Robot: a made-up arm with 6 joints.
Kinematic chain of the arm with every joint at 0, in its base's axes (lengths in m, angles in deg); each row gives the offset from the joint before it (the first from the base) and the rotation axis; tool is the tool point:
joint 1: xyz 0 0 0.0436 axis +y
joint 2: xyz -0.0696 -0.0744 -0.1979 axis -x
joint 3: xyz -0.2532 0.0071 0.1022 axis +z
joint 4: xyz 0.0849 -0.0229 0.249 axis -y
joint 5: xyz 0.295 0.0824 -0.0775 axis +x
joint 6: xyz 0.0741 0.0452 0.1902 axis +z
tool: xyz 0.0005 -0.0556 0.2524
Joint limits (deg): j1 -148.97..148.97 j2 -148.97..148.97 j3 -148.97..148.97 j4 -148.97..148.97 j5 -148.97..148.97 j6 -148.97..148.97
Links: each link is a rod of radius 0.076 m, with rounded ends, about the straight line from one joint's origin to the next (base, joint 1, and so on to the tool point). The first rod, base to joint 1, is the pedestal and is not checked.
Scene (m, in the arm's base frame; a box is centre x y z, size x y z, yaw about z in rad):
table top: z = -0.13
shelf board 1: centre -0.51 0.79 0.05 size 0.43 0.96 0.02 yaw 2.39
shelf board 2: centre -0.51 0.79 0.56 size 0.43 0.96 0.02 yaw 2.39
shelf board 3: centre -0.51 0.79 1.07 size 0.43 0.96 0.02 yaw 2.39
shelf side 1: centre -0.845 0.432 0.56 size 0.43 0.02 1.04 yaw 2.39
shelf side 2: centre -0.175 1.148 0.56 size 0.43 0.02 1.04 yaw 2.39
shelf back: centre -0.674 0.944 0.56 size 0.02 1 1.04 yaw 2.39
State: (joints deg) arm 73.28 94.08 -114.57 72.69 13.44 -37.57
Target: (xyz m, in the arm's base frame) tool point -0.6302 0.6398 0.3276
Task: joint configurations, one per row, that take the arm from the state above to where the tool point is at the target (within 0.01 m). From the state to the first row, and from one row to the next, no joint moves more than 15 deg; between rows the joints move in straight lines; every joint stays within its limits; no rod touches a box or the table.
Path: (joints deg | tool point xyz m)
1: 77.44 106.83 -112.12 67.48 25.56 -34.51 | -0.6301 0.6398 0.3276

